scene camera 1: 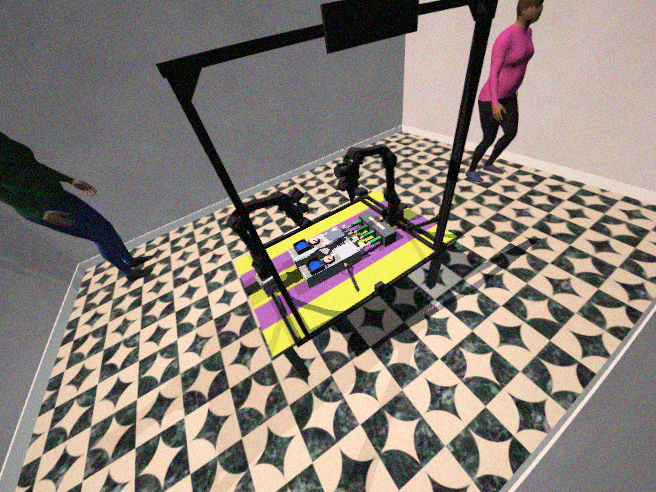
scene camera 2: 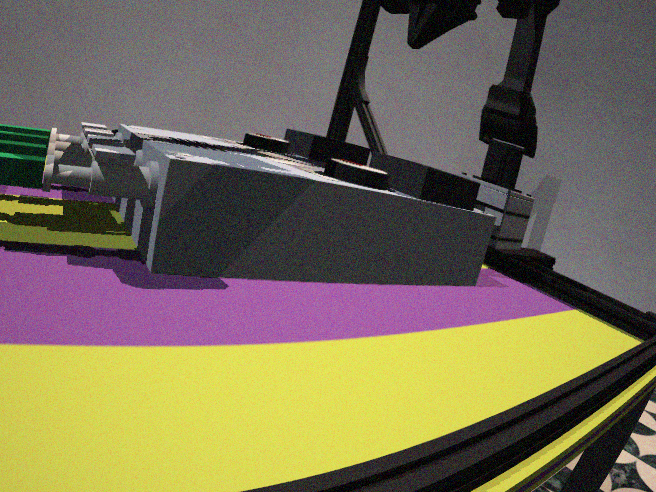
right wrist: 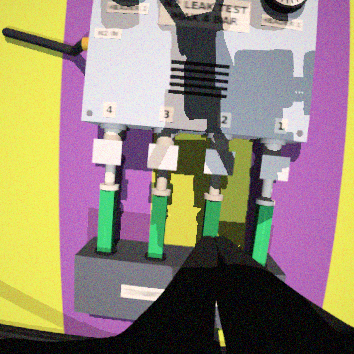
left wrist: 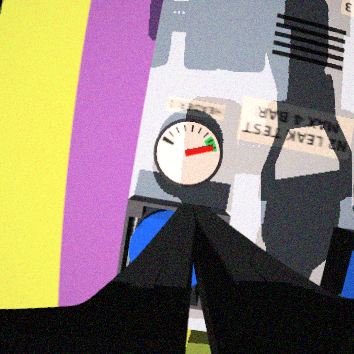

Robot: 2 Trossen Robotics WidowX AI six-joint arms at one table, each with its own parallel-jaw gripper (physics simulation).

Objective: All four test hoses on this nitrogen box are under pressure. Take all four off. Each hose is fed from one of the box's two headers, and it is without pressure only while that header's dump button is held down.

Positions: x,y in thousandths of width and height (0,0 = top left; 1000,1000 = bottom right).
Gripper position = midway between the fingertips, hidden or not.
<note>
My left gripper (scene camera 2: 629,95) is shut and holds nothing. My right gripper (right wrist: 597,696) is shut, with nothing in its grasp. Also in view: a grey nitrogen box (scene camera 1: 508,497), a hose 2 (right wrist: 600,561), a hose 3 (right wrist: 453,547), a hose 4 (right wrist: 306,535) and a hose 1 (scene camera 2: 92,355).
My left gripper is seen too in the left wrist view (left wrist: 538,612). The grey nitrogen box also shows in the right wrist view (right wrist: 640,216) and in the left wrist view (left wrist: 744,256). The hose 1 shows as well in the right wrist view (right wrist: 744,597).
</note>
